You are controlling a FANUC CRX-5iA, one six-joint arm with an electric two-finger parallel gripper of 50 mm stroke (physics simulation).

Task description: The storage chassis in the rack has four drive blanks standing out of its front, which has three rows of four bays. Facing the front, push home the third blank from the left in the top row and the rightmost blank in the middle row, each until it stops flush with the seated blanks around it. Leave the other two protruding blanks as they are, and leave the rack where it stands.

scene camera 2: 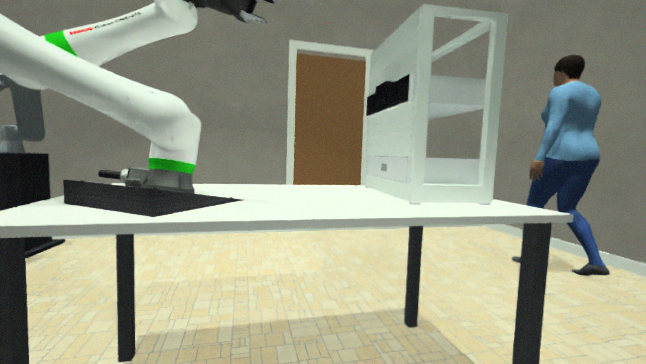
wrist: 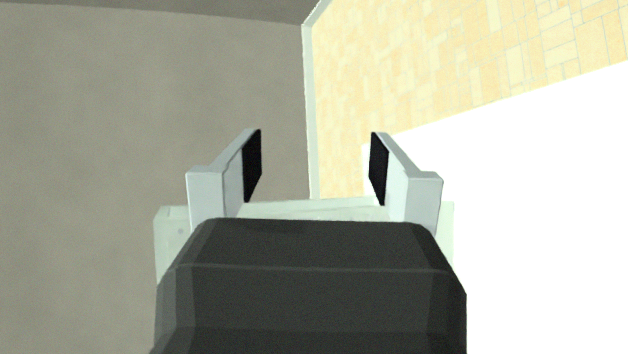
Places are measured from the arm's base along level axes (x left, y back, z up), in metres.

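Where they show: gripper, fingertip midpoint: (scene camera 2: 269, 11) (wrist: 315, 153).
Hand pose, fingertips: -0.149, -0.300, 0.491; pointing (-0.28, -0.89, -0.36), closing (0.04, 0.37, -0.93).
After its pixels a point has its place, as x, y, z.
The white rack (scene camera 2: 421, 150) @[-0.054, -0.784, 0.150] (wrist: 167, 245) @[-0.013, -0.757, 0.573] stands upright on the table, at the right in the scene view and partly behind the gripper body in the wrist view. The storage chassis (scene camera 2: 395, 94) @[-0.008, -0.704, 0.329] shows as a dark block with a stepped outline at the rack's front, seen nearly edge-on. Single blanks, their rows and how far each stands out cannot be told apart; the chassis front is hidden in the wrist view. My gripper (scene camera 2: 267, 10) @[-0.149, -0.300, 0.491] (wrist: 315, 153) @[-0.149, -0.300, 0.491] is open and empty, high above the table and well apart from the rack, to its left in the scene view.
The white table (scene camera 2: 310, 205) @[-0.087, -0.429, -0.026] (wrist: 545, 230) @[-0.025, -0.533, -0.026] carries the arm's dark base plate (scene camera 2: 107, 196) @[-0.188, 0.077, 0.008] at the left. A pale panel with a small grey square (scene camera 2: 384, 167) @[0.191, -0.748, 0.084] is low in the rack. A person (scene camera 2: 575, 125) stands beyond the table's right end. A brown door (scene camera 2: 330, 120) is behind.
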